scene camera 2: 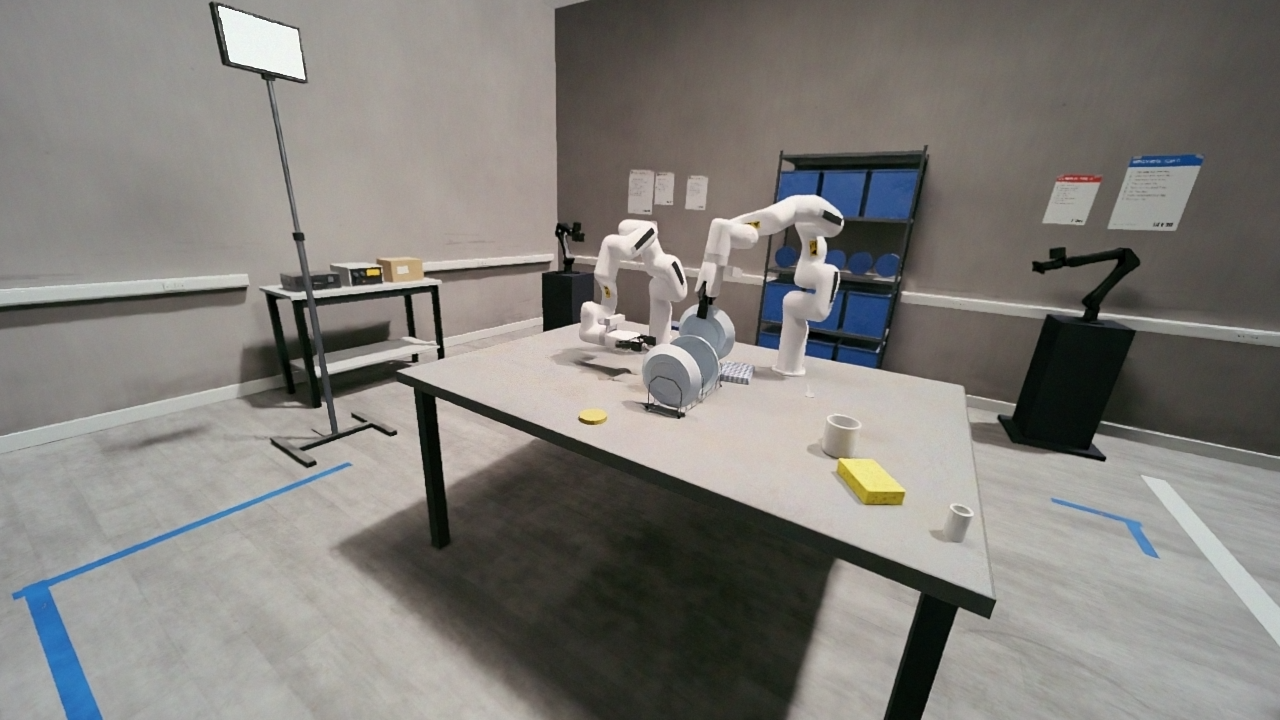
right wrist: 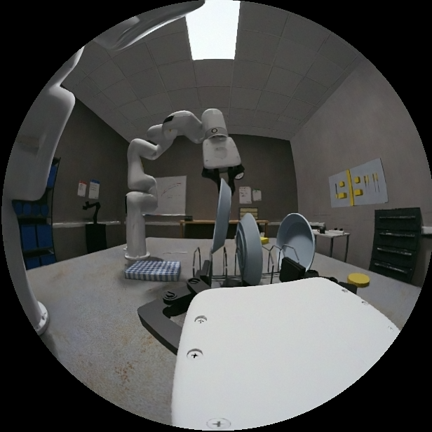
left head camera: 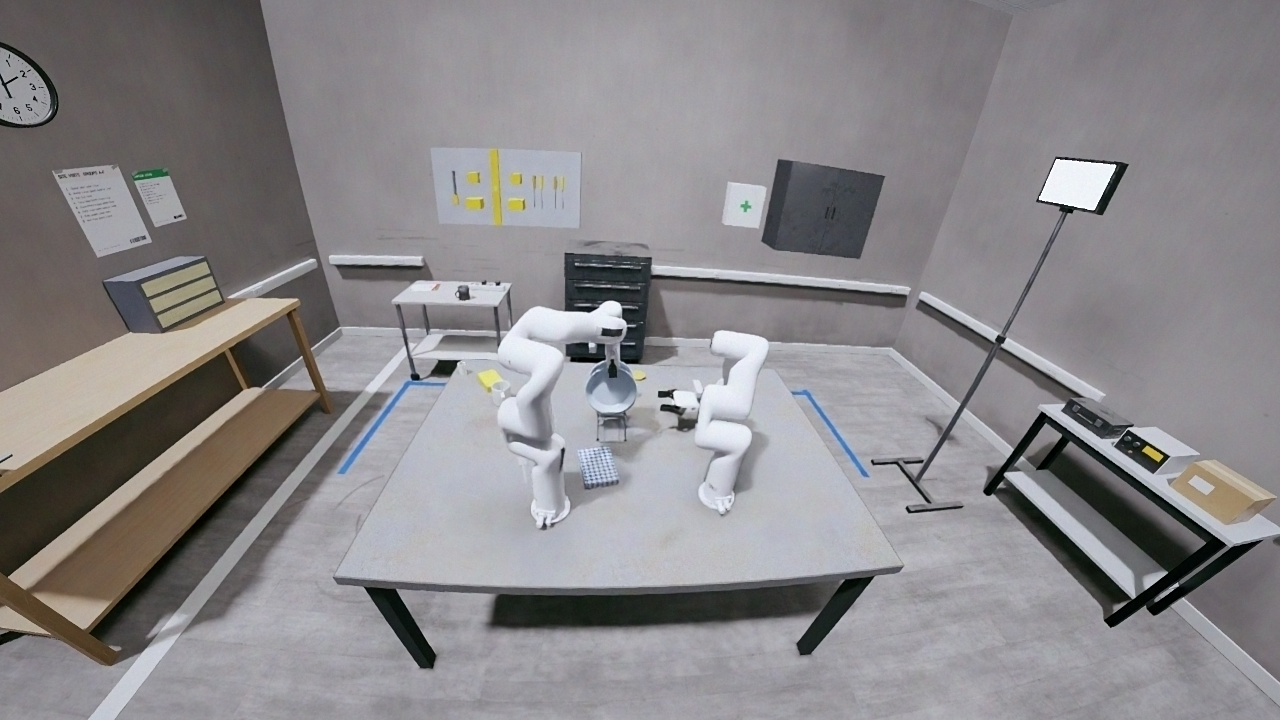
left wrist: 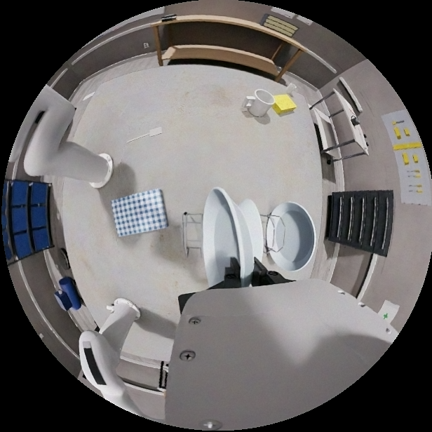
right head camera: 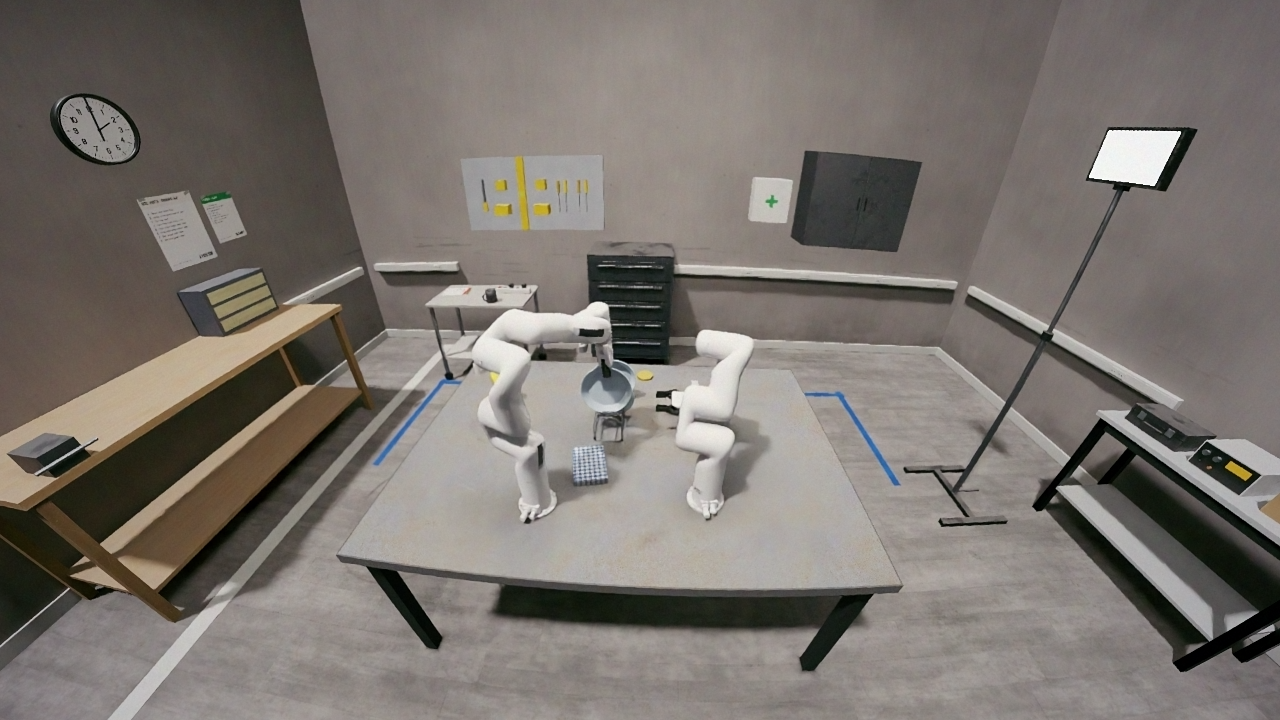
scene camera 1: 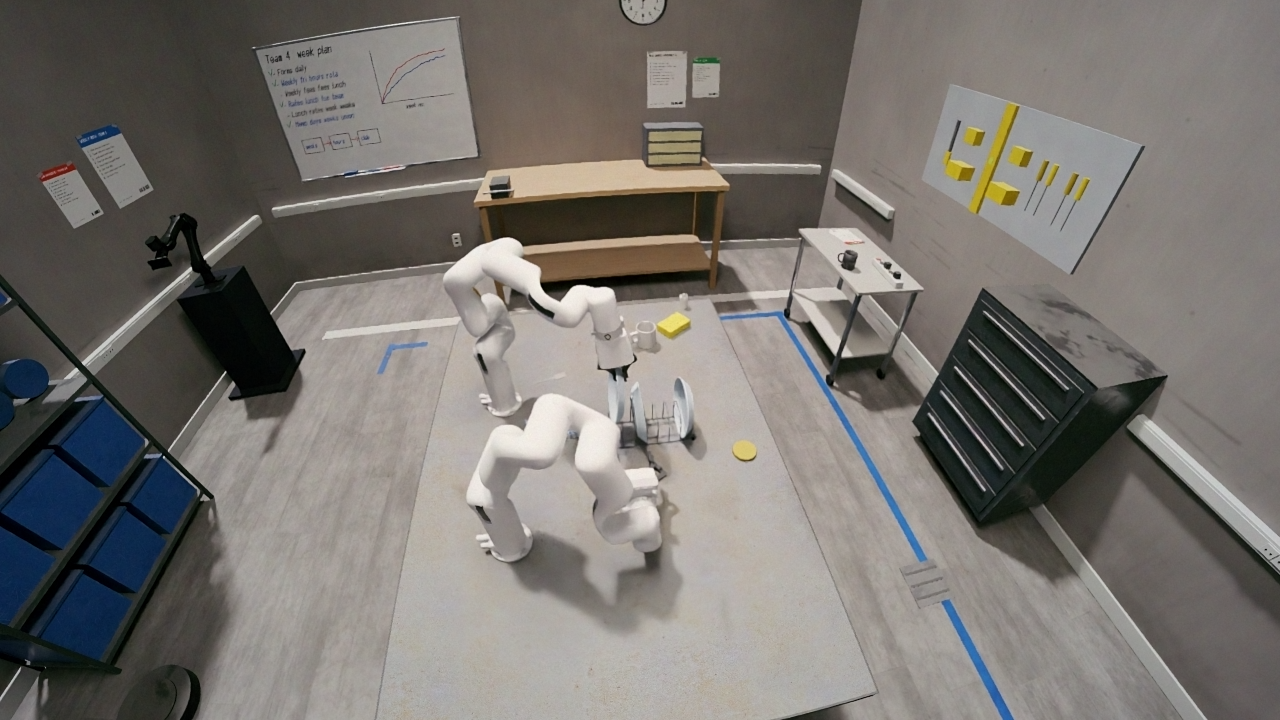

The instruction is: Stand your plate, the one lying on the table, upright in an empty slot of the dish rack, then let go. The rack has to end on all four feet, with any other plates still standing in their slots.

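Frame: origin at the left arm's base, x ahead, y down, z left, level; centimetres.
Where they show: left gripper, fingertip midpoint: (scene camera 2: 702, 318) (left head camera: 612, 375) (right head camera: 607, 374) (scene camera 1: 621, 380); right gripper, fingertip midpoint: (scene camera 2: 648, 344) (left head camera: 659, 400) (right head camera: 656, 400) (scene camera 1: 633, 455); left arm's base at its link origin: (scene camera 2: 788, 371) (left head camera: 550, 507) (right head camera: 538, 503) (scene camera 1: 505, 404); right arm's base at its link origin: (left head camera: 716, 495) (right head camera: 705, 498) (scene camera 1: 511, 542).
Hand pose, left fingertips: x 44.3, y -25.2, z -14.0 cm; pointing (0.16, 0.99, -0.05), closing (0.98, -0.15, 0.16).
Each offset is from my left fingertips to the top centre of the thing. "*": to the spot under its first point.
My left gripper (left head camera: 613, 368) (scene camera 1: 616, 373) (left wrist: 241, 267) (right wrist: 227, 195) is shut on the top rim of a pale blue plate {dx -1.6, dy -4.4, dz +0.3 cm} (left head camera: 611, 394) (scene camera 1: 614, 400) (left wrist: 219, 240) (right wrist: 221, 220). The plate is nearly upright, slightly tilted, over the near end of the wire dish rack; its lower edge is above the rack's base in the right wrist view. Two more plates, a middle one {dx +4.7, dy +4.7, dz +0.3 cm} (scene camera 1: 638, 411) (scene camera 2: 703, 360) (right wrist: 249, 250) and an end one {dx +20.1, dy +4.7, dz +2.5 cm} (scene camera 1: 683, 408) (scene camera 2: 671, 374) (right wrist: 296, 240), stand in the rack {* dx +11.2, dy +22.8, dz -4.5 cm} (scene camera 1: 657, 439). My right gripper (left head camera: 664, 401) (scene camera 2: 644, 342) is open and low beside the rack.
A checked cloth {dx -24.6, dy +22.8, dz +1.6 cm} (left head camera: 598, 467) (left wrist: 140, 212) lies near the rack. A yellow disc {dx +39.9, dy +23.9, dz -8.7 cm} (scene camera 1: 743, 450) (scene camera 2: 592, 416) lies beyond it. A white mug {dx +7.0, dy +16.6, dz +48.6 cm} (scene camera 2: 841, 436), a yellow sponge {dx +20.6, dy +21.7, dz +59.6 cm} (scene camera 2: 870, 481) and a small white cup {dx +26.4, dy +19.3, dz +76.5 cm} (scene camera 2: 957, 522) stand off to one side. A small white spatula (left wrist: 156, 131) lies on the table.
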